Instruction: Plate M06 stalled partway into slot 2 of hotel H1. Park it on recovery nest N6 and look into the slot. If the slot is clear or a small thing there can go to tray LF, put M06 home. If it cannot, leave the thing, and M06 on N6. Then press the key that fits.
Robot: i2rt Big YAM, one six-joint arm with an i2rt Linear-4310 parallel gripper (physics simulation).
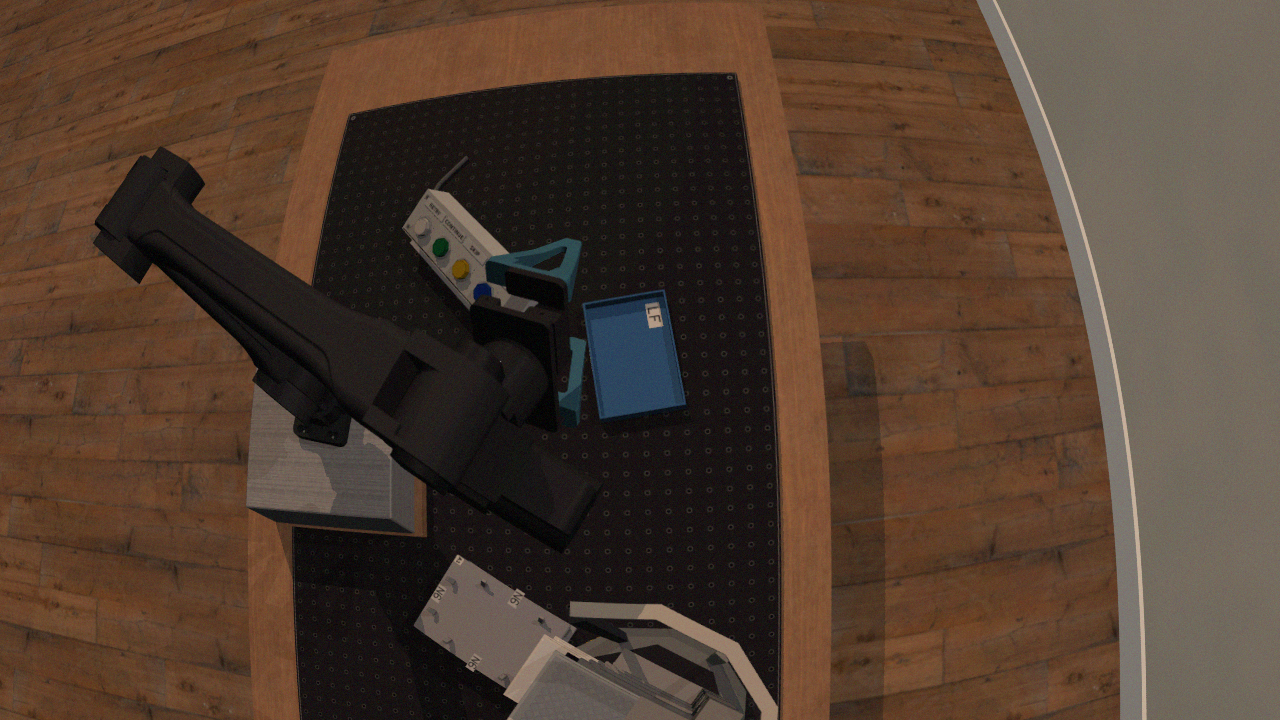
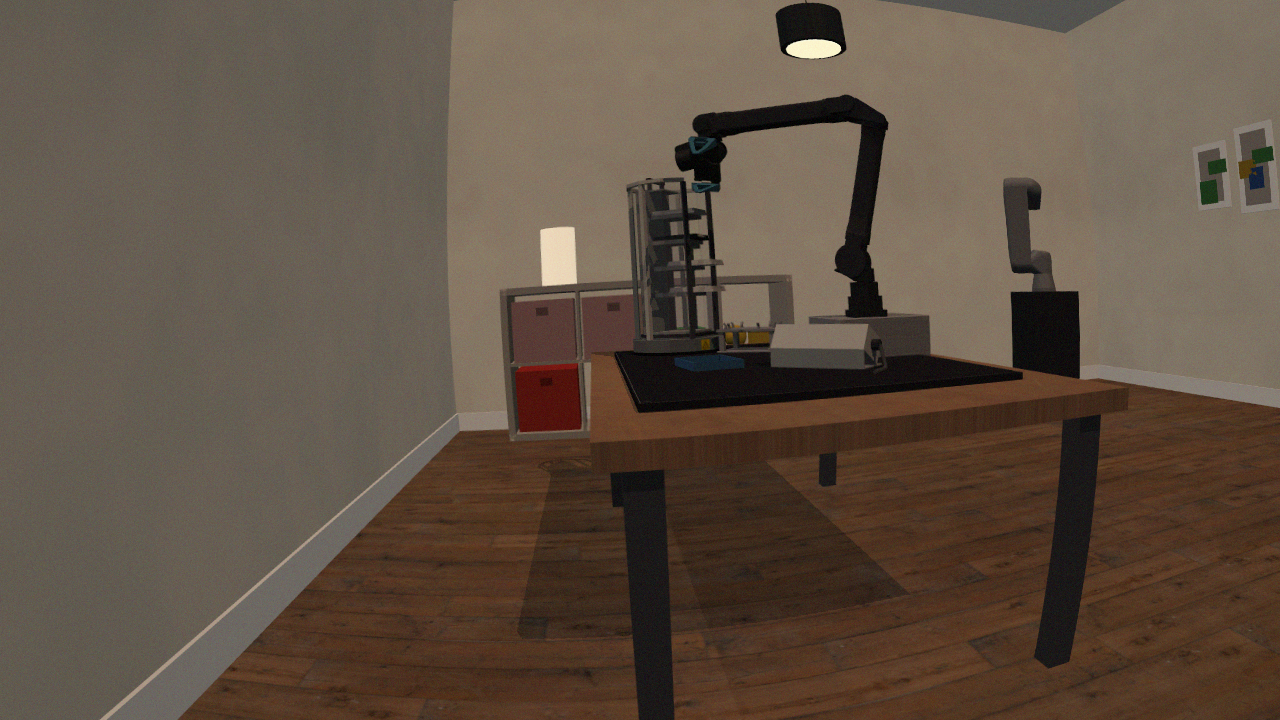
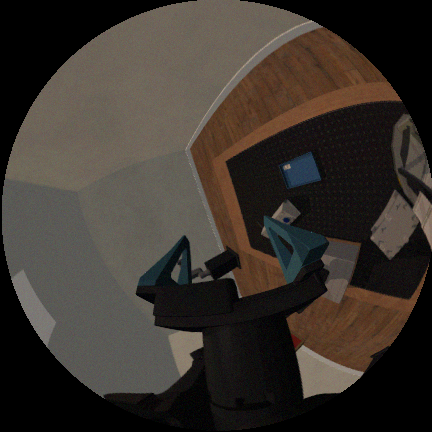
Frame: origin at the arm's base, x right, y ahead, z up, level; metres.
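Seen in the pictures: gripper, fingertip midpoint: (image 1: 576,291) (image 2: 696,173) (image 3: 224,229); arm's base, origin of the base link: (image 1: 328,400) (image 2: 866,316).
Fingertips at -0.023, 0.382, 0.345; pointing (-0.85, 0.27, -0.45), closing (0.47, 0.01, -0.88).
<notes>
Offsets run from my fingertips to a thing's middle, as dx, dy, dz. Level surfaces: height alone.
My gripper (image 1: 577,317) (image 2: 704,165) (image 3: 224,229) is open and empty, its teal fingers wide apart, high above the table near the hotel's top level. Hotel H1 (image 1: 617,610) (image 2: 666,344) (image 3: 397,145) is a tall open tower with several levels. Pale plate-like pieces (image 1: 577,687) (image 2: 707,263) stick out of it; I cannot tell which is M06, and the inside of slot 2 is hidden. Nest N6 @(+0.273, -0.120, -0.394) (image 1: 492,617) (image 3: 395,225) carries no plate. Blue tray LF @(-0.113, +0.001, -0.423) (image 1: 635,367) (image 2: 708,362) (image 3: 302,172) looks empty. The key box @(-0.219, -0.238, -0.390) (image 1: 487,241) (image 2: 819,344) (image 3: 287,207) has white, green, yellow and blue keys.
The arm stands on a grey block (image 1: 322,488) (image 2: 908,333) (image 3: 345,265) at the table's edge. A black perforated mat @(dz -0.432) (image 1: 626,152) (image 2: 787,390) lies on the wooden table (image 1: 554,40) (image 2: 841,431). A shelf unit (image 2: 507,402) stands behind.
</notes>
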